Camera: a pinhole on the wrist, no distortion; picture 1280 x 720 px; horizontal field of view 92.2 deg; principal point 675.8 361.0 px. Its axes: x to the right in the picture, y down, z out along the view. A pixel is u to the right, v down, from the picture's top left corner.
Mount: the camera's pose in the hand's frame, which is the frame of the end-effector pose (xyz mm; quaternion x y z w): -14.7 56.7 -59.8 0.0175 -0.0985 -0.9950 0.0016
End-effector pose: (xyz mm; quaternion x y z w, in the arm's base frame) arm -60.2 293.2 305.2 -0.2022 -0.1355 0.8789 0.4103
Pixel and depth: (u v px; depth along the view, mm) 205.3 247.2 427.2
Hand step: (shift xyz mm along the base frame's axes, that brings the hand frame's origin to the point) -484.5 66.6 151.3
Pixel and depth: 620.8 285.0 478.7
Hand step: -331.9 -150.9 264.8
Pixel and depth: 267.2 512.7 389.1
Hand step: -323.6 127.4 235.3
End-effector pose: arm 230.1 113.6 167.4 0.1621 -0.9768 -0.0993 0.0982
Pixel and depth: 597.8 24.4 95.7
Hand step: -37.6 123.6 4.5
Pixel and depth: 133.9 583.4 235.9
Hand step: -221.1 -11.1 -153.5
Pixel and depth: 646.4 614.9 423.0
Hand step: -69.2 37.3 -383.0
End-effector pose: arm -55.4 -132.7 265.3 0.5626 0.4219 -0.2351 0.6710
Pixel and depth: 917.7 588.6 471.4
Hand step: -3.9 -450.2 171.7
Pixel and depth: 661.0 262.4 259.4
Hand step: 164.1 -142.6 99.2
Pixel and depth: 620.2 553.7 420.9
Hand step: 127.2 -358.1 2.9
